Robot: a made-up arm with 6 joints.
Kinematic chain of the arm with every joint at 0, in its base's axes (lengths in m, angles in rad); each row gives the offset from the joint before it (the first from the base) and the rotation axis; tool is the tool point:
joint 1: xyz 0 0 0.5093 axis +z
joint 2: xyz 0.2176 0 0 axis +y
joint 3: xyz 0 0 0.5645 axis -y
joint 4: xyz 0 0 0.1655 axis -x
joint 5: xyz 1.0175 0 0 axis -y
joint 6: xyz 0.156 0 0 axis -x
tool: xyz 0 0 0
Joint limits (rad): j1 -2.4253..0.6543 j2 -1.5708..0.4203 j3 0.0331..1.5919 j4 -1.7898..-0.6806 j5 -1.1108..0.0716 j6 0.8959..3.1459
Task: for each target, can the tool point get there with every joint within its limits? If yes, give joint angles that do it. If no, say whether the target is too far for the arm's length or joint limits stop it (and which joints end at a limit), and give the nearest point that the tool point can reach.
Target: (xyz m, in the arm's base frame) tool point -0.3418 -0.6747 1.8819
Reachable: yes | joints -2.1088 -0.4585 0.2562 -1.0971 -0.3858 1.9729
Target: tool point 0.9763 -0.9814 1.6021
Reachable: yes | joints -0.8194 0.2284 0.5956 -0.9439 -0.3511 2.4598
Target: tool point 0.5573 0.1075 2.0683
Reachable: yes | joints -0.0287 -0.2551 0.7439 -1.4089 -0.9299 2.7527
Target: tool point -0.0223 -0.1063 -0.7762
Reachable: no: joint limits stop it (at a limit: joint 1, joint 2, joint 3, joint 4, joint 5) | nearest point -1.2171 -0.7616 0.2905 | short by 1.731 m
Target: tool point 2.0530 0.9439 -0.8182
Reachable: no: too far | nearest point 1.1795 0.8812 0.2956 | short by 1.417 m
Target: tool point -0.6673 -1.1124 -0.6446
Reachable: no: joint limits stop it (at a limit: joint 1, joint 2, joint 3, joint 4, joint 5) | nearest point -1.1987 -0.9283 0.3104 | short by 1.108 m
